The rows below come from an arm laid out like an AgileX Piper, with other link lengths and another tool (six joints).
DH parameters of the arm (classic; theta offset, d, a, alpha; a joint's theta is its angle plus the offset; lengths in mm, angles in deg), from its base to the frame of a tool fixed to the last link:
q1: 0 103.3 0 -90
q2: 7.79 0 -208.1 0
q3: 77.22 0 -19.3 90
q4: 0 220.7 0 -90
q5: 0 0 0 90
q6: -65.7 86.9 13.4 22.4
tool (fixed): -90 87.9 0 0
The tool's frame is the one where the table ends.
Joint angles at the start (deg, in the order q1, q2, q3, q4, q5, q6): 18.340, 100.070, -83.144, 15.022, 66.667, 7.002
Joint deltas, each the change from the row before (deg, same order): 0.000, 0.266, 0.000, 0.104, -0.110, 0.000; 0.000, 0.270, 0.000, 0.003, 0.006, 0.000; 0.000, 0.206, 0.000, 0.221, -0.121, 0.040; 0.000, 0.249, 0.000, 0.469, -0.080, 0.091; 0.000, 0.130, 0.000, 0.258, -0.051, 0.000; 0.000, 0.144, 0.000, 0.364, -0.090, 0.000; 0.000, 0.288, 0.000, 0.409, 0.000, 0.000; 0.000, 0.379, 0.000, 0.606, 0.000, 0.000; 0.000, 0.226, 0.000, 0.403, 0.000, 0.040; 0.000, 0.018, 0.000, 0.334, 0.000, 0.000; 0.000, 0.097, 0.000, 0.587, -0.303, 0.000
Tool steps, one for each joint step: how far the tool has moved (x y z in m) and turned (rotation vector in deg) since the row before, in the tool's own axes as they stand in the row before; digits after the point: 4 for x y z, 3 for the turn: -0.0005, 0.0001, 0.0014, -0.057, -0.161, 0.090; -0.0006, 0.0005, 0.0014, -0.173, -0.215, 0.000; -0.0005, -0.0003, 0.0011, 0.038, -0.161, 0.208; -0.0011, -0.0006, 0.0013, 0.112, -0.346, 0.414; -0.0006, -0.0004, 0.0007, 0.088, -0.179, 0.183; -0.0007, -0.0006, 0.0007, 0.157, -0.206, 0.263; -0.0012, -0.0003, 0.0014, 0.044, -0.413, 0.278; -0.0017, -0.0005, 0.0019, 0.095, -0.575, 0.414; -0.0011, -0.0004, 0.0011, 0.064, -0.362, 0.313; -0.0006, -0.0007, 0.0000, 0.178, -0.173, 0.224; -0.0004, -0.0015, 0.0006, 0.414, -0.094, 0.458
